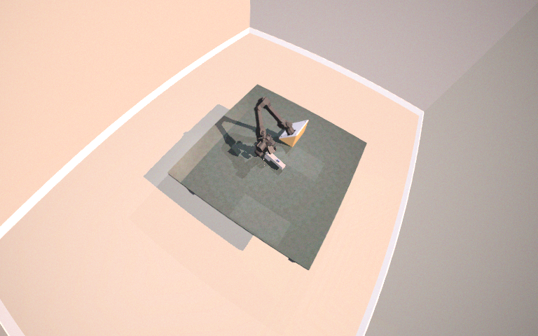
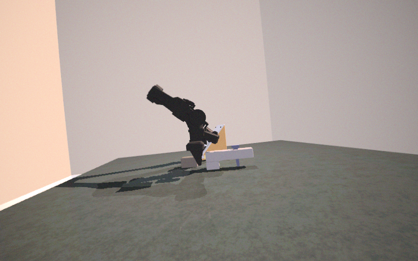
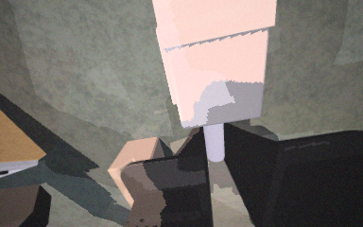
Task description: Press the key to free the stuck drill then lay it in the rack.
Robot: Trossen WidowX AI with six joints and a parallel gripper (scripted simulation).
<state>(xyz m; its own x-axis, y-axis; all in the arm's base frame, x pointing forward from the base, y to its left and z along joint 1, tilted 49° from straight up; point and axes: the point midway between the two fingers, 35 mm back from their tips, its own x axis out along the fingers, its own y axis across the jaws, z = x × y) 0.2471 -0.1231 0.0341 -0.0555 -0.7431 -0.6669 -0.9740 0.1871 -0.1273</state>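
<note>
My gripper tip is now 10 mm short of the drill, 50 mm to the right of it and 30 mm below it. Round my gripper tip: key: 30 mm ahead, 140 mm to the left, 40 mm above; rack: 80 mm behind, 40 mm to the right; housing block: 20 mm ahead, 110 mm to the left, 20 mm above.
</note>
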